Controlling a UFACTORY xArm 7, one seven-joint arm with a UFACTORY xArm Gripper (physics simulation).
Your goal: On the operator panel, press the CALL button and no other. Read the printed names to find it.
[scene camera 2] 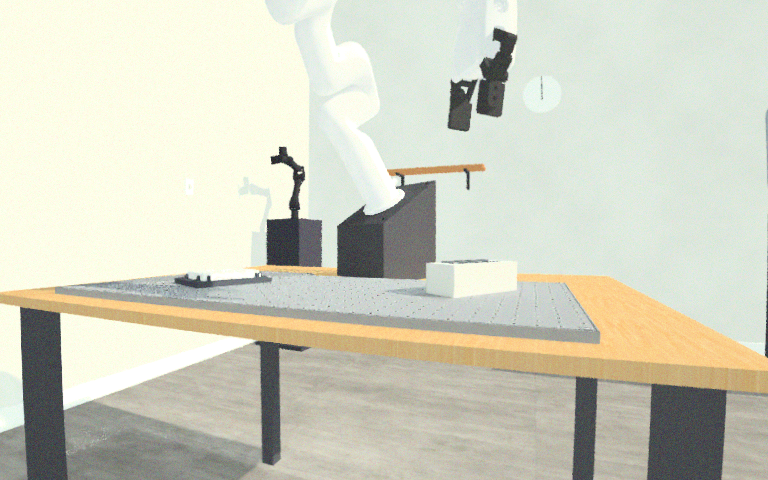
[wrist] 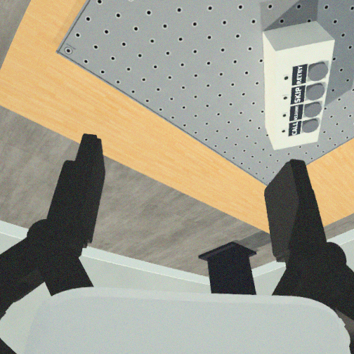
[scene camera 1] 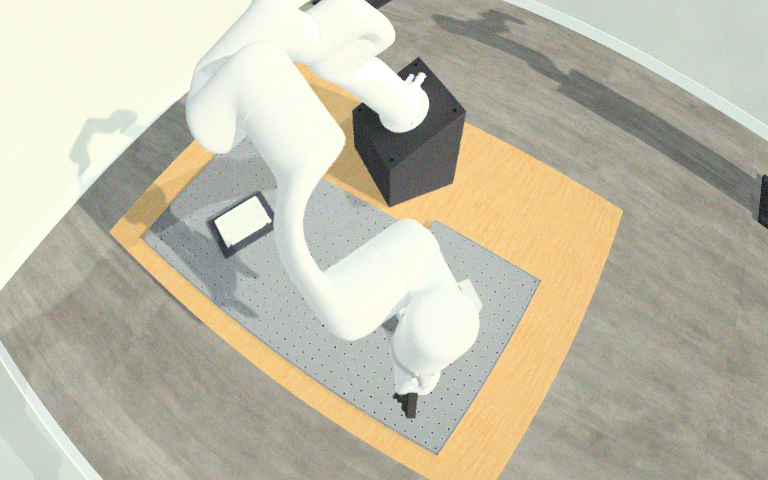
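Where they show: gripper, fingertip midpoint: [scene camera 2: 472, 123]; arm's base, origin of the base link: [scene camera 2: 384, 203] [scene camera 1: 404, 108].
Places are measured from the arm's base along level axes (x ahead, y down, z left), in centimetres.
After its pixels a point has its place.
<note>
The operator panel is a white box [scene camera 1: 470, 295] @(x 24.3, y 14.1, z 34.6 cm) [scene camera 2: 472, 280] @(x 35.2, y 16.8, z 31.7 cm) [wrist: 274, 115] on the grey perforated board. The arm partly covers it in scene camera 1. In the wrist view four round grey buttons stand in a row beside dark printed labels. The CALL button [wrist: 311, 125] is at the lower end of the row, the SKIP button [wrist: 315, 91] is higher up and the RETRY button [wrist: 318, 71] is at the top. The label between CALL and SKIP is too small to read surely. My gripper [scene camera 1: 408, 404] [scene camera 2: 474, 121] @(x 49.7, y -5.4, z 34.5 cm) [wrist: 192, 164] is open and empty, high above the board and apart from the panel.
A dark tray [scene camera 1: 249, 238] @(x 41.3, y 18.2, z -15.4 cm) [scene camera 2: 195, 283] @(x 48.6, y 18.4, z -17.9 cm) holding a white block [scene camera 1: 243, 219] @(x 38.7, y 17.0, z -19.9 cm) [scene camera 2: 223, 275] @(x 42.5, y 17.4, z -17.0 cm) lies on the perforated board [scene camera 1: 351, 373] @(x 51.5, y 19.3, z 23.8 cm) [scene camera 2: 339, 302] @(x 50.5, y 19.3, z 15.0 cm) [wrist: 175, 75]. The black pedestal [scene camera 1: 424, 164] @(x 5.8, y 8.0, z 9.8 cm) [scene camera 2: 407, 237] @(x 6.5, y 9.6, z 9.4 cm) of the arm stands at the back of the wooden table [scene camera 1: 566, 226] @(x -10.2, y 20.6, z 45.8 cm) [scene camera 2: 679, 333] @(x 47.8, y 20.6, z 58.3 cm) [wrist: 30, 75].
</note>
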